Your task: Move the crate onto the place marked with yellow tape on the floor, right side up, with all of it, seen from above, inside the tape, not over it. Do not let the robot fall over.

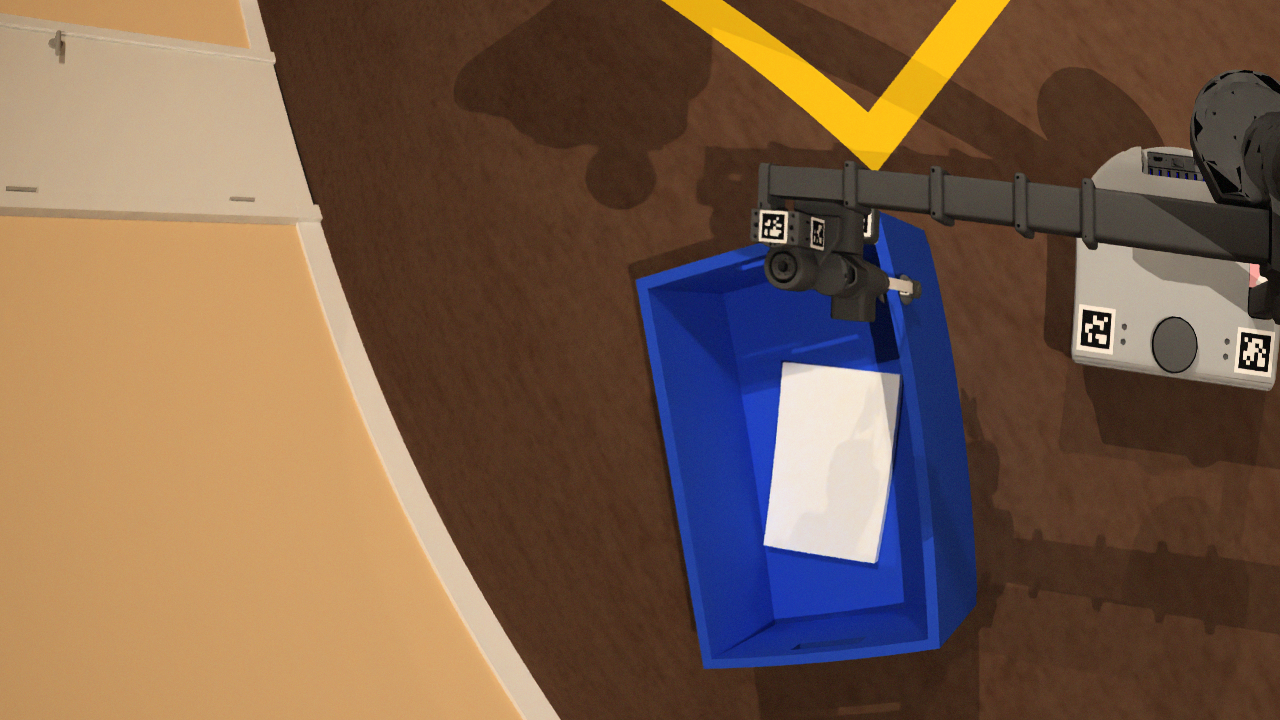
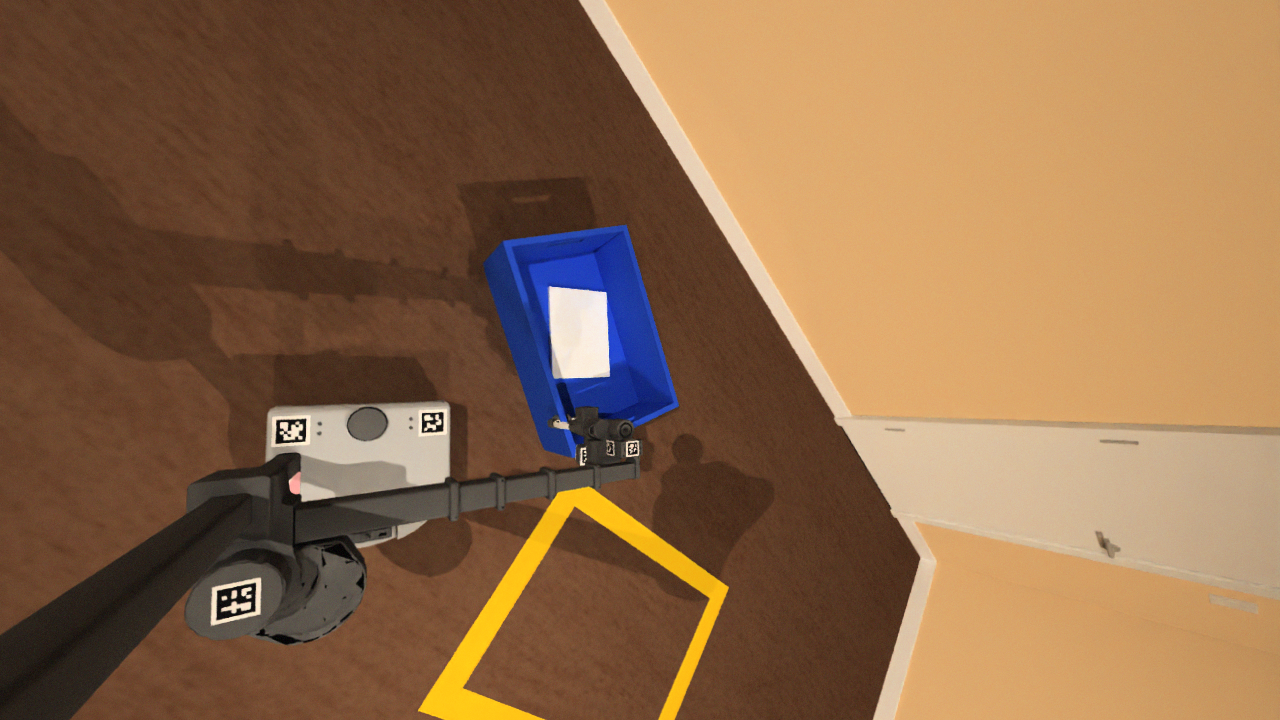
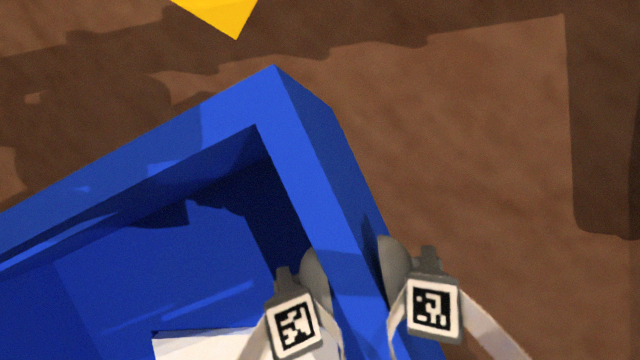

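Pixels of known places: gripper, between the fingertips: (image 2: 559, 421) (image 3: 355, 265); robot's base, origin of its link: (image 1: 1171, 341) (image 2: 367, 422).
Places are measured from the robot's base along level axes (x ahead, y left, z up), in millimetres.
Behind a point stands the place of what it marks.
The blue crate (image 1: 939, 447) {x 186, y -367, z 150 mm} (image 2: 521, 331) {x 233, y -352, z 146 mm} (image 3: 307, 185) {x -67, y -458, z 220 mm} is right side up, with a flat white block (image 1: 832, 465) {x 257, y -586, z 34 mm} (image 2: 579, 331) {x 263, y -583, z 34 mm} (image 3: 200, 347) {x 122, y -638, z 34 mm} inside. I cannot tell whether it touches the floor. My gripper (image 1: 905, 288) {x -18, y -446, z 183 mm} (image 2: 559, 422) {x -18, y -446, z 183 mm} (image 3: 355, 265) {x -18, y -446, z 183 mm} is shut on the crate's long side wall facing my base, near the corner closest to the tape, one finger inside and one outside. The yellow tape (image 1: 778, 71) {x -383, y -743, z 0 mm} (image 2: 508, 592) {x -520, y -353, z 1 mm} (image 3: 225, 15) {x -229, y -566, z 1 mm} marks a four-sided outline. The crate is outside it, with its near end close to one tape corner.
My base (image 1: 1127, 295) {x -52, y -82, z 160 mm} (image 2: 358, 465) {x -85, y 15, z 160 mm} stands beside the crate. My extended arm (image 1: 980, 198) {x -104, y -230, z 539 mm} (image 2: 519, 490) {x -105, y -218, z 539 mm} passes over the crate end and near the tape corner. A tan wall (image 1: 161, 447) {x 391, y -1691, z 712 mm} (image 2: 1029, 179) {x 607, y -1489, z 988 mm} with white skirting runs beyond the crate, and a white door (image 1: 152, 125) {x -401, y -2406, z 574 mm} (image 2: 1002, 470) {x -346, y -2354, z 651 mm} adjoins it.
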